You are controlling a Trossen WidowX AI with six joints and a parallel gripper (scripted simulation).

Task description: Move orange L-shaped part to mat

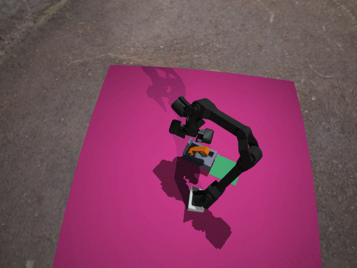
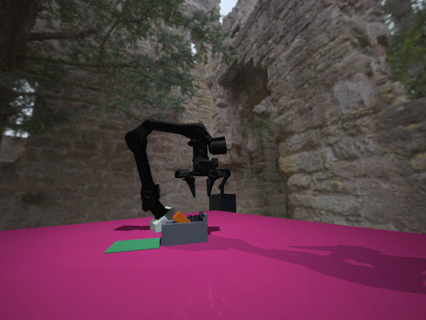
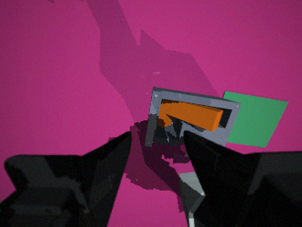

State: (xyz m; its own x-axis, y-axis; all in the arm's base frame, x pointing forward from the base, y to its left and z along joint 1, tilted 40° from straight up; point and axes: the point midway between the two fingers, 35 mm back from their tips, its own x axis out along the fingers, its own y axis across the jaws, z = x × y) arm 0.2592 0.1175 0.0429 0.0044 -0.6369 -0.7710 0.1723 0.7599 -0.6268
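Now: the orange L-shaped part 20 mm behind my gripper tip, 40 mm to the right of it and 100 mm below it. Also, from my gripper tip: green mat: 80 mm behind, 200 mm to the right, 160 mm below.
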